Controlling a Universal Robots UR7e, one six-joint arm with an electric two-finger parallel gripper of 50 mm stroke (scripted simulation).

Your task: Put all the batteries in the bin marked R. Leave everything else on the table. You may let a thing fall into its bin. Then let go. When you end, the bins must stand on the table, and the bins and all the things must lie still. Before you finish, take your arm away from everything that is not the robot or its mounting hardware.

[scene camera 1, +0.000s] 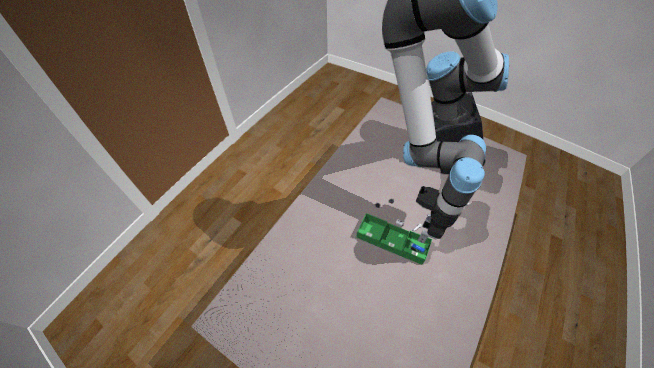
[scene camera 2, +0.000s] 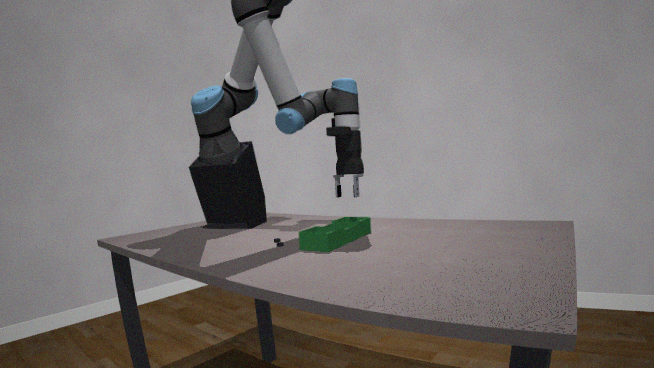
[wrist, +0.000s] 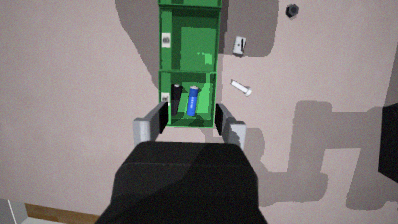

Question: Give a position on a green bin row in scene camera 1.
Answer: At 393, 237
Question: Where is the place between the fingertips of the gripper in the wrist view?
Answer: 191, 112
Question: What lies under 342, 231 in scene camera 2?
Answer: A green bin row.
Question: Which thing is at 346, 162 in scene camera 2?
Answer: The gripper.
